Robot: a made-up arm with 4 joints. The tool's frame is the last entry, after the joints. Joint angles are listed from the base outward. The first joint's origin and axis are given. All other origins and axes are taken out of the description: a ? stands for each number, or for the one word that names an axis. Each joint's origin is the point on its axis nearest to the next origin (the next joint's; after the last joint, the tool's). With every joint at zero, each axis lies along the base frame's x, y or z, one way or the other. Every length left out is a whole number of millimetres.
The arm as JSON. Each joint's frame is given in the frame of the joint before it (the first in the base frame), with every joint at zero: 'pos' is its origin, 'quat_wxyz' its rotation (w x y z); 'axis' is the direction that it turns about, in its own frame. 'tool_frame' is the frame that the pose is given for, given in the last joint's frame.
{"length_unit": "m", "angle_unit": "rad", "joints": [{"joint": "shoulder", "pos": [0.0, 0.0, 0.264], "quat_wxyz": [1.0, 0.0, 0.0, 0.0], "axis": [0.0, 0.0, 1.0]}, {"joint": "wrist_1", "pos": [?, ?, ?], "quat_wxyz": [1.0, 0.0, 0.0, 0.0], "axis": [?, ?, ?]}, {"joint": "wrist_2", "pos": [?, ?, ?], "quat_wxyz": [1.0, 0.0, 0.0, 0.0], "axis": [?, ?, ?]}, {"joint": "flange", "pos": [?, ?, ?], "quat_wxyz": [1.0, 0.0, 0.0, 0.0], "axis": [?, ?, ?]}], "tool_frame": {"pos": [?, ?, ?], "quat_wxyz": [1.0, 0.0, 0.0, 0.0]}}
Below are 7 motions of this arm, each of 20 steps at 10 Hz.
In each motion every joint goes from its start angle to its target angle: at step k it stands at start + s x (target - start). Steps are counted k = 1, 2, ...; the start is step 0. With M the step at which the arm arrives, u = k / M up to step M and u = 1 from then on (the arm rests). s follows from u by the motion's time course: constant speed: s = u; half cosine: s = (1 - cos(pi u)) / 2; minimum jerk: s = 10 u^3 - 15 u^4 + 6 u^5.
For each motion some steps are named. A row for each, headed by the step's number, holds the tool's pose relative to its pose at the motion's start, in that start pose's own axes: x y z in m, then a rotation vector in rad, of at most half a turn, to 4 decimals.
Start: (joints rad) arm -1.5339 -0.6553 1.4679 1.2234
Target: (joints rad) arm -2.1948 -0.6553 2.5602 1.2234
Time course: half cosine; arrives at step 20
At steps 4, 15, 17, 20:
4: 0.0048 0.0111 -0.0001 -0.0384 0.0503 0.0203
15: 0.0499 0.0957 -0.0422 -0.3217 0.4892 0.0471
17: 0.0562 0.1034 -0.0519 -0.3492 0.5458 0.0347
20: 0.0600 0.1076 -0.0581 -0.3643 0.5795 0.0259

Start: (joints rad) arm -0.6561 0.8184 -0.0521 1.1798
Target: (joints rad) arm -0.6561 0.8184 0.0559 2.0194
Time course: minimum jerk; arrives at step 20
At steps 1, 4, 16, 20:
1: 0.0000 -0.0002 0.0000 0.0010 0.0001 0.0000
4: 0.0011 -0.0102 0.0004 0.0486 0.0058 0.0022
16: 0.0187 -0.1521 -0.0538 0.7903 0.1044 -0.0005
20: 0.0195 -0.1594 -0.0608 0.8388 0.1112 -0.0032

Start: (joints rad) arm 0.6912 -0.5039 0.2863 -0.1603
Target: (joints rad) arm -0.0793 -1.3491 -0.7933 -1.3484
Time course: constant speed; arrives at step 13
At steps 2, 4, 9, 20:
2: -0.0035 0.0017 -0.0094 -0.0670 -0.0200 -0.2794
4: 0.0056 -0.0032 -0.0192 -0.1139 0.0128 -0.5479
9: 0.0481 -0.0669 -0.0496 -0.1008 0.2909 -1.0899
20: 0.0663 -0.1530 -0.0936 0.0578 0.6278 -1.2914

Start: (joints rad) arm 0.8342 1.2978 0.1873 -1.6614
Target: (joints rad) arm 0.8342 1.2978 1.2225 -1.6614
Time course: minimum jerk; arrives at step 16
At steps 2, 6, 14, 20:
2: -0.0037 0.0000 -0.0003 0.0000 -0.0165 -0.0015
6: -0.0613 0.0012 -0.0128 0.0000 -0.2837 -0.0258
14: -0.1808 0.0105 -0.1161 0.0000 -1.0144 -0.0922
20: -0.1825 0.0108 -0.1193 0.0000 -1.0310 -0.0937

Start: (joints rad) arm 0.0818 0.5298 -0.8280 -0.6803
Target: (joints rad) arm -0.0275 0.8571 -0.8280 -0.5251
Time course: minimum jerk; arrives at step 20
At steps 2, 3, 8, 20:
2: -0.0002 0.0002 0.0002 -0.0009 -0.0008 -0.0017
3: -0.0007 0.0006 0.0006 -0.0029 -0.0026 -0.0053
8: -0.0079 0.0085 0.0068 -0.0351 -0.0327 -0.0618
20: -0.0248 0.0336 0.0185 -0.1182 -0.1112 -0.1787

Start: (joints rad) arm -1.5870 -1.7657 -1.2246 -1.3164
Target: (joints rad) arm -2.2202 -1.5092 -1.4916 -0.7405
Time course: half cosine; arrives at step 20
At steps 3, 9, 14, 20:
3: -0.0007 -0.0161 0.0031 0.0587 0.0013 -0.0257
9: -0.0168 -0.1258 0.0003 0.4650 0.0036 -0.1949
14: -0.0516 -0.2241 -0.0448 0.8923 -0.0039 -0.3608
20: -0.0768 -0.2655 -0.0854 1.1344 -0.0113 -0.4517

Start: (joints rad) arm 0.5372 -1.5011 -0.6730 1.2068
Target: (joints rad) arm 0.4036 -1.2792 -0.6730 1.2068
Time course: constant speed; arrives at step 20
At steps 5, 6, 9, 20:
5: -0.0081 0.0120 -0.0010 -0.0227 -0.0246 0.0554
6: -0.0098 0.0144 -0.0013 -0.0272 -0.0297 0.0664
9: -0.0152 0.0212 -0.0021 -0.0408 -0.0455 0.0992
20: -0.0377 0.0445 -0.0062 -0.0912 -0.1083 0.2167

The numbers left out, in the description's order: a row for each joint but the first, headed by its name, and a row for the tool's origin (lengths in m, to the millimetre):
wrist_1: xyz 0.093 0.092 0.0, axis -1.0 0.0 0.0
wrist_2: xyz 0.0 -0.088 0.073, axis 0.0 0.0 1.0
flange: xyz -0.014 0.013 0.0, axis 1.0 0.0 0.0
tool: xyz 0.0 0.011 0.209

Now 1 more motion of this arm.
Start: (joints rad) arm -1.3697 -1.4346 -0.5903 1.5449
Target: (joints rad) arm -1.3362 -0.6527 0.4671 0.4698
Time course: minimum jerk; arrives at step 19
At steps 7, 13, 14, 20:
7: 0.0320 0.1086 -0.0438 -0.4728 0.2650 0.1293
13: -0.0107 0.2269 -0.2652 -1.4718 0.7799 0.4861
14: -0.0253 0.2255 -0.2937 -1.5874 0.8443 0.5377
20: -0.0545 0.2148 -0.3397 -1.7853 0.9621 0.6338

